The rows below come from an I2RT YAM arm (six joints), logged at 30 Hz.
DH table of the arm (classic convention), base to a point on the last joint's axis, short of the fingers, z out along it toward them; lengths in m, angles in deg. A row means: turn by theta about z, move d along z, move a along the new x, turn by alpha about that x. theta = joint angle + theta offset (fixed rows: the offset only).
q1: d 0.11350  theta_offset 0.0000  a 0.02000  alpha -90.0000
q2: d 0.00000  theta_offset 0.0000  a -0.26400  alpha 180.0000
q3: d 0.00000  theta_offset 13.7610  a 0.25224  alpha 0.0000
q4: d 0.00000  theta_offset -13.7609  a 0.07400  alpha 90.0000
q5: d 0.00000  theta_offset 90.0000  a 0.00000  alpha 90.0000
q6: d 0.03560  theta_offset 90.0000  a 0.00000  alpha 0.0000
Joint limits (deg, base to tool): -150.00..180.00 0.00..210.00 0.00..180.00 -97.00..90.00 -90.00..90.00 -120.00..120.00
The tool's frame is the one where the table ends.
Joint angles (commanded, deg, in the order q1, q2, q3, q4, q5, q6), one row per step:
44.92, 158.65, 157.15, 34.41, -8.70, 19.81
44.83, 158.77, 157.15, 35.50, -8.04, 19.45
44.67, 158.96, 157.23, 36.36, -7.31, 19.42
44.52, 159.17, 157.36, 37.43, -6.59, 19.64
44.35, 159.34, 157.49, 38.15, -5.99, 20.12
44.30, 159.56, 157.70, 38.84, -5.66, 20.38
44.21, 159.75, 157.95, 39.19, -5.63, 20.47
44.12, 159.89, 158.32, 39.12, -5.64, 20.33
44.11, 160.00, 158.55, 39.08, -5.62, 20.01
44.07, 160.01, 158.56, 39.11, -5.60, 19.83
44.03, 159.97, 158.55, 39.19, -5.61, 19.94
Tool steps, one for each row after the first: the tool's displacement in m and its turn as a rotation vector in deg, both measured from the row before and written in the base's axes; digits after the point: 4 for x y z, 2 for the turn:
0.0005, -0.0014, 0.0005, 0.77, -0.68, -0.84
0.0013, -0.0017, -0.0001, 0.81, -0.26, -0.78
0.0010, -0.0019, 0.0003, 1.10, -0.27, -0.61
0.0012, -0.0018, 0.0002, 0.97, 0.07, -0.38
0.0002, -0.0008, 0.0001, 0.75, -0.18, -0.16
0.0005, -0.0008, 0.0001, 0.34, -0.22, -0.06
0.0005, -0.0008, 0.0006, 0.04, -0.21, -0.17
0.0001, -0.0001, 0.0002, -0.09, -0.25, -0.22
0.0003, -0.0003, 0.0000, -0.06, -0.12, -0.17
0.0001, -0.0004, 0.0005, 0.13, -0.02, 0.03

